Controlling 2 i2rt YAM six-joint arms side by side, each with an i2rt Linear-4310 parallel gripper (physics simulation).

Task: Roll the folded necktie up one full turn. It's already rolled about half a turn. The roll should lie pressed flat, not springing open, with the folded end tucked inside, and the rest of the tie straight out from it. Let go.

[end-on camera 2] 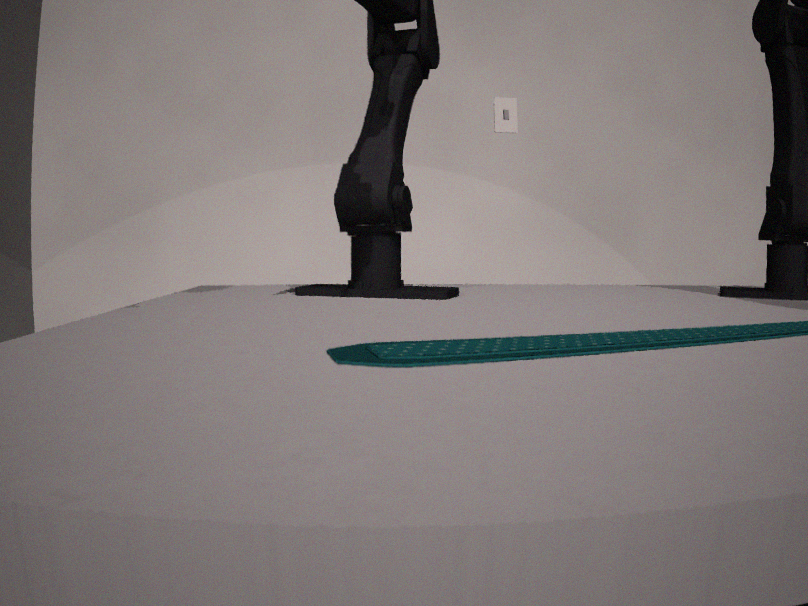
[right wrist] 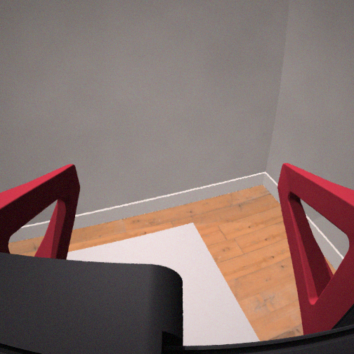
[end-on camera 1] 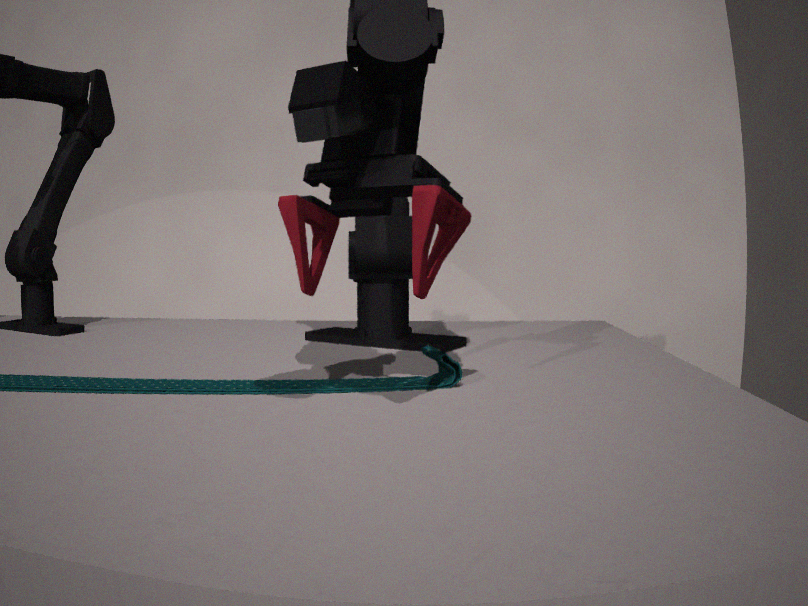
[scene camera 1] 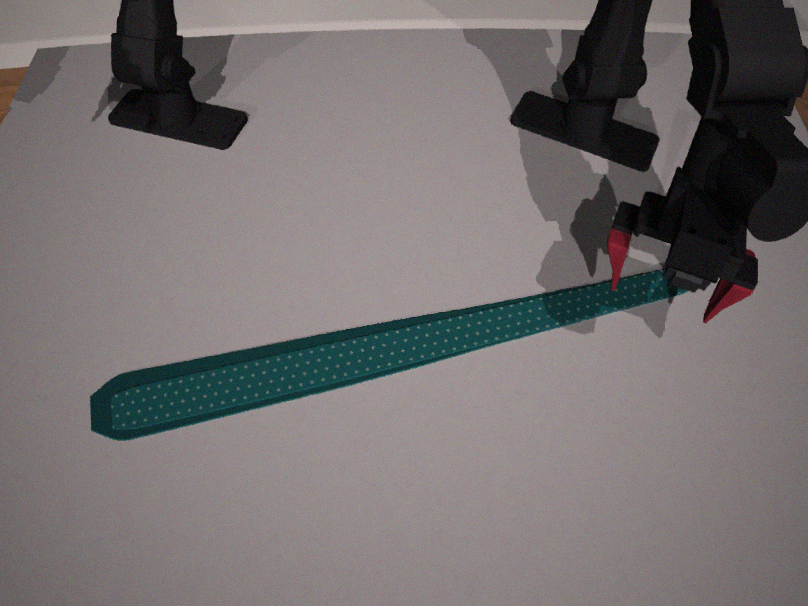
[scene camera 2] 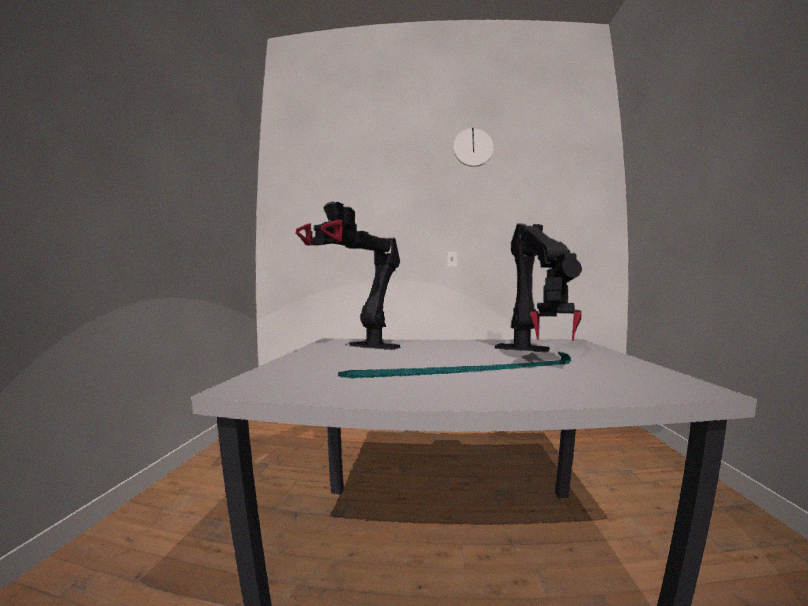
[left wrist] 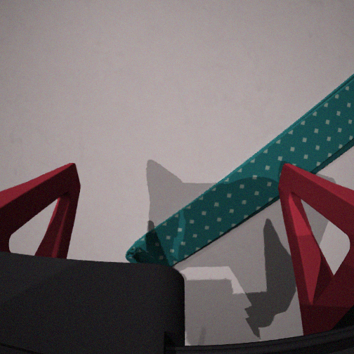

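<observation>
The teal dotted necktie (scene camera 1: 326, 358) (scene camera 2: 443, 369) (end-on camera 1: 163, 386) (end-on camera 2: 522, 345) (left wrist: 240, 195) lies straight on the table, its wide end at the left in scene camera 1. Its narrow end (scene camera 2: 566, 358) (end-on camera 1: 449, 368) curls up at the right, with the tip standing raised and the curl loose, not flat. In scene camera 1 my left hand hides most of that curl. My left gripper (scene camera 1: 659, 305) (scene camera 2: 555, 339) (end-on camera 1: 364, 295) (left wrist: 179, 174) is open and empty, above the table near the curled end. My right gripper (scene camera 2: 317, 233) (right wrist: 178, 174) is open and empty, raised high above the table's left side.
The grey table (scene camera 1: 391, 489) (scene camera 2: 469, 416) (end-on camera 1: 391, 489) (end-on camera 2: 391, 456) carries both arms. The right arm's base (scene camera 1: 176, 120) (scene camera 2: 373, 345) (end-on camera 2: 376, 291) and the left arm's base (scene camera 1: 580, 130) (scene camera 2: 522, 347) (end-on camera 1: 385, 338) stand behind the tie.
</observation>
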